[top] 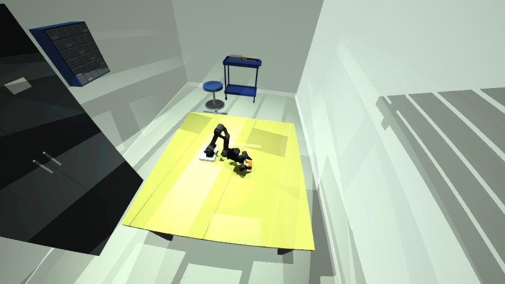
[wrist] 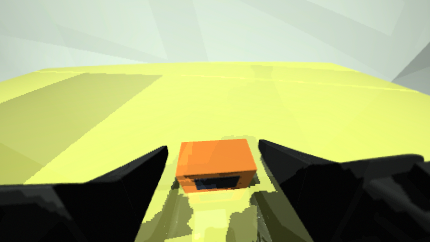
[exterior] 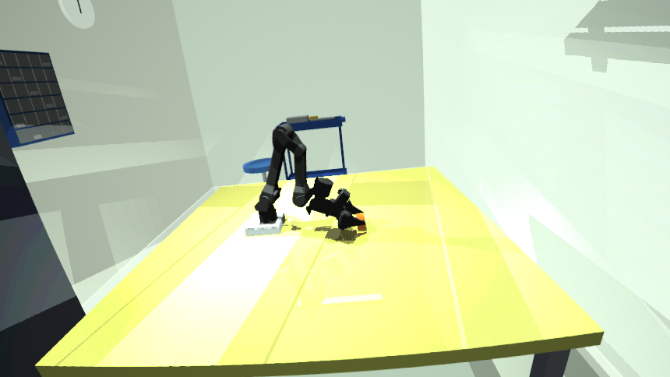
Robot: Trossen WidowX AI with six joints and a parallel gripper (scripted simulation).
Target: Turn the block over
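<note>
Now: gripper tip 2 cm past the orange block and 1 cm above it.
</note>
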